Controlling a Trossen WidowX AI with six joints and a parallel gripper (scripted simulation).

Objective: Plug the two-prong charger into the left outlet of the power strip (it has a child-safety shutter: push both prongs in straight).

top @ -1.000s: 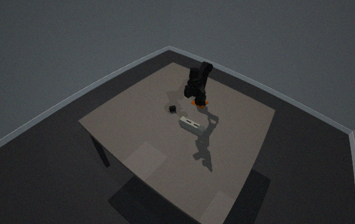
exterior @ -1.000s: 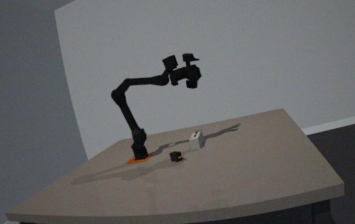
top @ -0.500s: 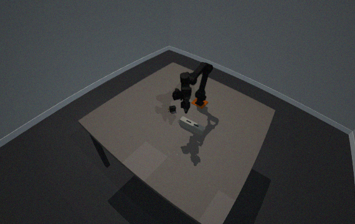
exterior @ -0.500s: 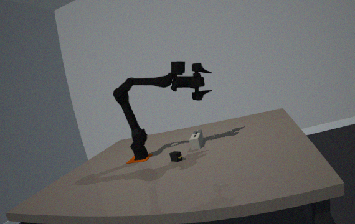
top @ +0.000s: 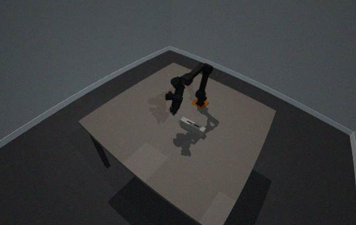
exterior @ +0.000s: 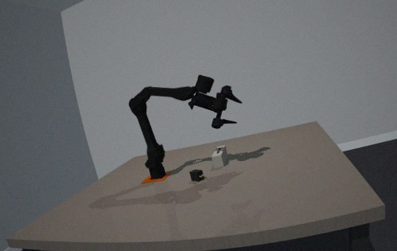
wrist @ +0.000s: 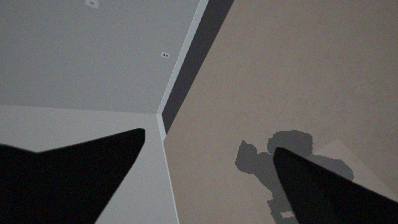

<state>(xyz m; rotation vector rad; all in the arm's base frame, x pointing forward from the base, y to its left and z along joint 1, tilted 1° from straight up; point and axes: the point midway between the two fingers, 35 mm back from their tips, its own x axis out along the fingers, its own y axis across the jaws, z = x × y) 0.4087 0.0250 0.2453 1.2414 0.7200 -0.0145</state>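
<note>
Now: gripper tip 20 cm above the black two-prong charger, 19 cm past it and 17 cm to the left of it.
</note>
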